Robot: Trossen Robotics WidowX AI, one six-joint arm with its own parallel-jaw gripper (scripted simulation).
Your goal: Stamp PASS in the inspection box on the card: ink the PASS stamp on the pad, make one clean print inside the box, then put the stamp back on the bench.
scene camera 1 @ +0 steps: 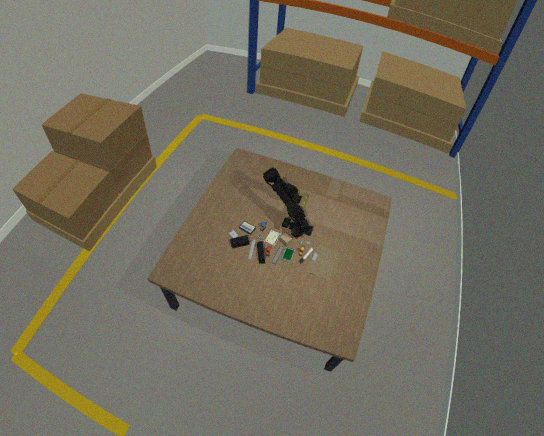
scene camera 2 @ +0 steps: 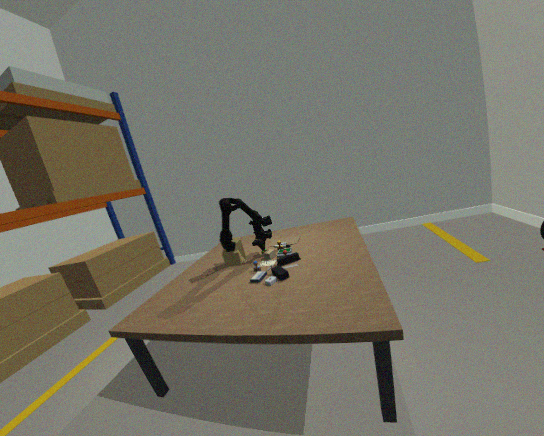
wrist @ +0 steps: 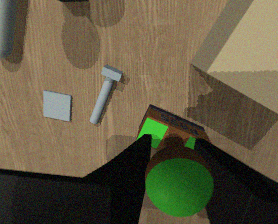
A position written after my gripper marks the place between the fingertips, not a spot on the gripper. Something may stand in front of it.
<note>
I see my gripper [wrist: 172, 143], a PASS stamp [wrist: 177, 177] and a grey square plate [wrist: 56, 105].
</note>
